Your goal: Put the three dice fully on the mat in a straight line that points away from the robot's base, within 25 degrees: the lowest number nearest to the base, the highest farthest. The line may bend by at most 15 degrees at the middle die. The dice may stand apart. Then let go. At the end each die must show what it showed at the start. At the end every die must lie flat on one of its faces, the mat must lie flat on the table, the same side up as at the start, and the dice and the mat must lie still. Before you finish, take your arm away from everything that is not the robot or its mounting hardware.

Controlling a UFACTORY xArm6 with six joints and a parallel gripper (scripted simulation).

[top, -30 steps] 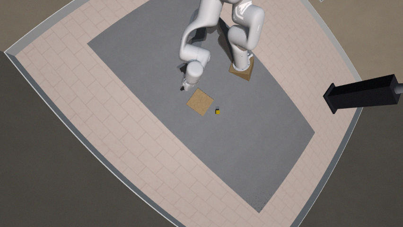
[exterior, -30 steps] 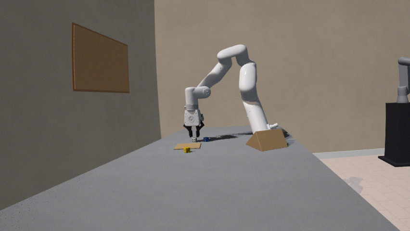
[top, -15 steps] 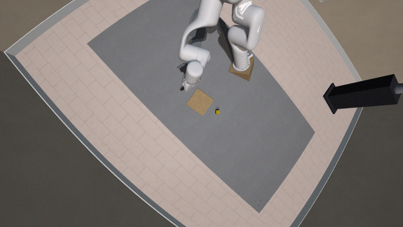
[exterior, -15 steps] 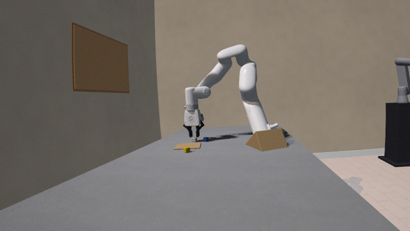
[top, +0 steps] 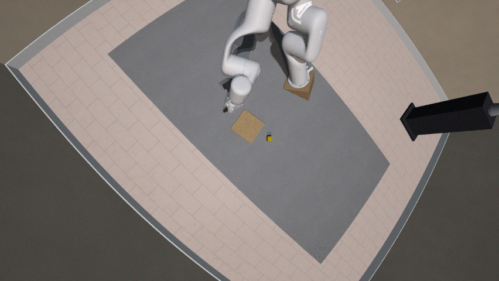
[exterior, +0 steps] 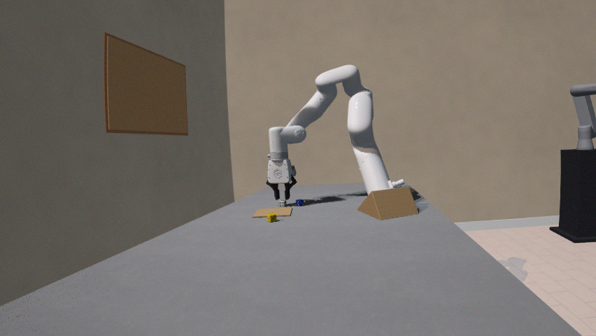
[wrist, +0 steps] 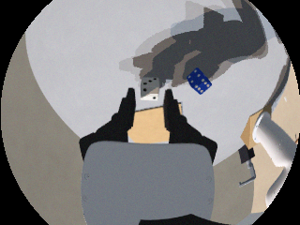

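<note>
Now: the white die 4 cm below my hand. Round my hand: yellow die 25 cm to the left, 5 cm behind, 4 cm below; blue die 7 cm behind, 4 cm below, 2 cm to the right; tan mat 12 cm to the left, 5 cm below.
</note>
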